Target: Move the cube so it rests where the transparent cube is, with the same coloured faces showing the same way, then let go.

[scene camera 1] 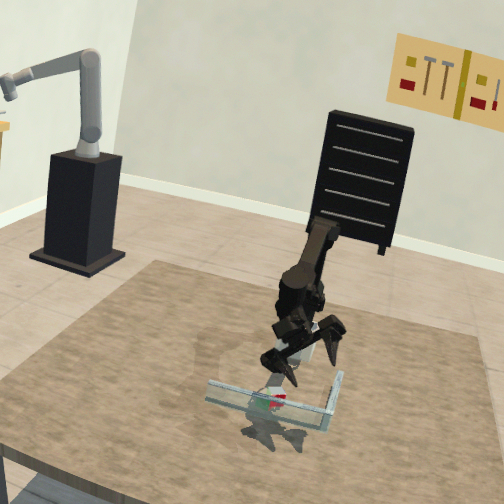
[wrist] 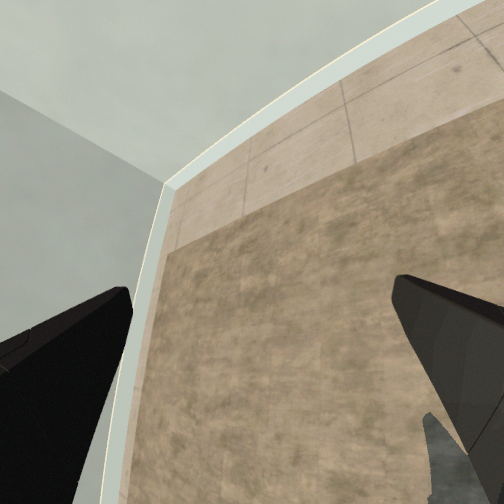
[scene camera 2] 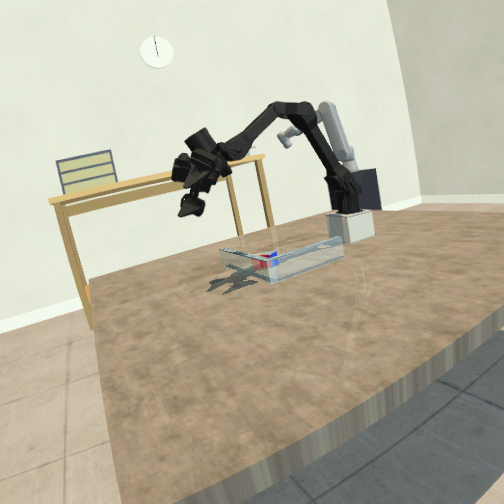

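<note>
A small cube (scene camera 1: 268, 403) with red, green and blue faces lies on the table inside a glassy L-shaped frame (scene camera 1: 300, 405); it also shows in scene camera 2 (scene camera 2: 268, 257). I cannot tell the solid cube from the transparent one. My gripper (scene camera 1: 308, 355) hangs open and empty above the cube, well clear of it. In scene camera 2 the gripper (scene camera 2: 196, 185) is raised to the left of the cube. The wrist view shows only my two dark fingers (wrist: 270, 380) spread apart over the table, with no cube between them.
A black drawer cabinet (scene camera 1: 364, 182) stands behind the table. A second grey arm on a black pedestal (scene camera 1: 80, 205) is at the far left. A wooden side table (scene camera 2: 150, 190) stands beyond the table in scene camera 2.
</note>
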